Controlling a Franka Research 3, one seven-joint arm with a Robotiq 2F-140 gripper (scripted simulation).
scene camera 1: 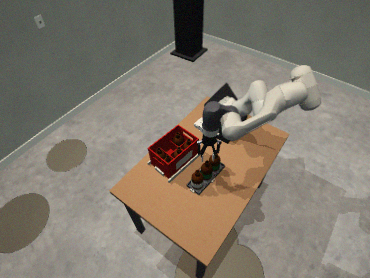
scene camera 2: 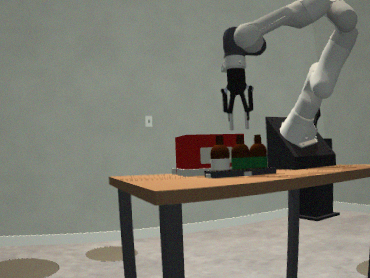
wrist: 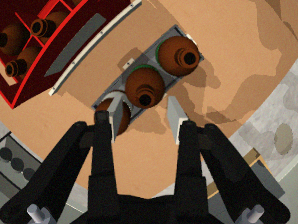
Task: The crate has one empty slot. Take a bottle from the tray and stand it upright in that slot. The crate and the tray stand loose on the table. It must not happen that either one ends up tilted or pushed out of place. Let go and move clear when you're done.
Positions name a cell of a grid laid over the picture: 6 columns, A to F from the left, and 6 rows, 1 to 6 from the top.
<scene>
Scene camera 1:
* red crate: C4
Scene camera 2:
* my gripper: D3
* red crate: D4
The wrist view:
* my gripper: C3
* bottle: C3
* bottle: D2
</scene>
